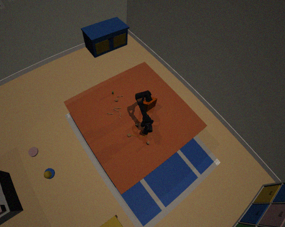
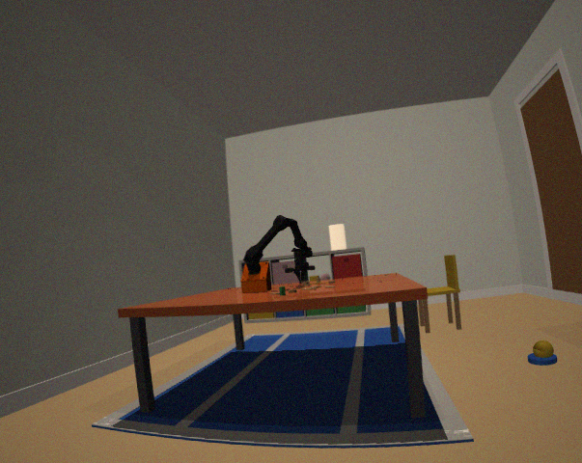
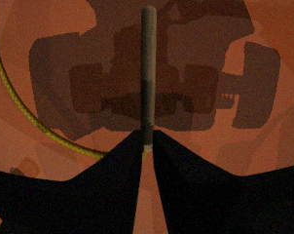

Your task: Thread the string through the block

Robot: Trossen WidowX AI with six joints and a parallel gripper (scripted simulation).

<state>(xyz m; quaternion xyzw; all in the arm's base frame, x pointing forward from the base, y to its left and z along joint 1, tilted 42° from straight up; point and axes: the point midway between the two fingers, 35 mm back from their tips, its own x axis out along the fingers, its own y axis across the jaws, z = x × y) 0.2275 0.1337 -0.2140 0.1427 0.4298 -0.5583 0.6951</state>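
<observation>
Now: gripper tip 50 mm short of the wooden block and 120 mm to the left of it. From my gripper tip the other things lie so: green object: 20 mm ahead, 660 mm to the right; then thin wooden stick: 10 mm ahead, 10 mm to the right.
</observation>
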